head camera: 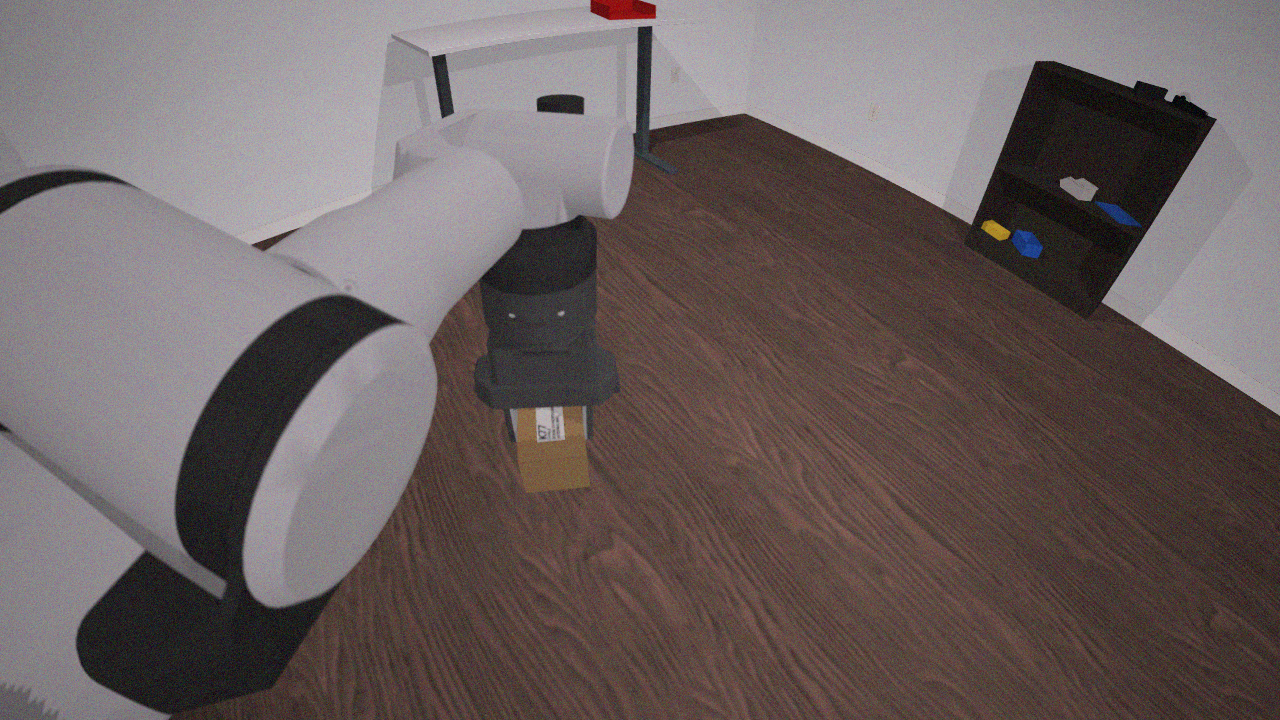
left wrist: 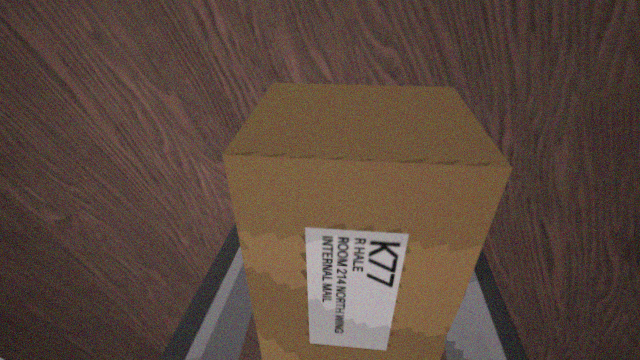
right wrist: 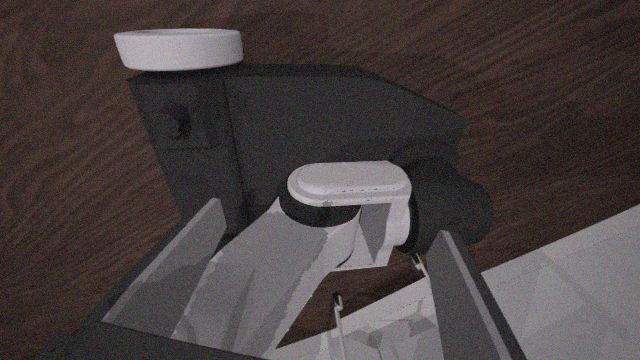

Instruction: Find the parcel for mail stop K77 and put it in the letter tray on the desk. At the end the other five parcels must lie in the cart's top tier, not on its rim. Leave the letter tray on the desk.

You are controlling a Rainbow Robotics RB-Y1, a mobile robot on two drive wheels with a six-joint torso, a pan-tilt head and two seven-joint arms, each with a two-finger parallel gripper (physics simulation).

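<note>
A brown cardboard parcel has a white label that reads K77, R HALE, ROOM 214 NORTH WING. My left gripper is shut on this parcel and holds it above the floor. The red letter tray lies on the white desk at the top of the head view, beyond my left arm; part of it is cut off by the picture's edge. My right gripper is open with no object between its fingers. The cart and the other five parcels do not show in these views.
A dark bookshelf with blue, yellow and white items stands against the wall at the right of the head view. The desk has dark legs. Dark wood floor lies between. My robot's base shows below my right gripper.
</note>
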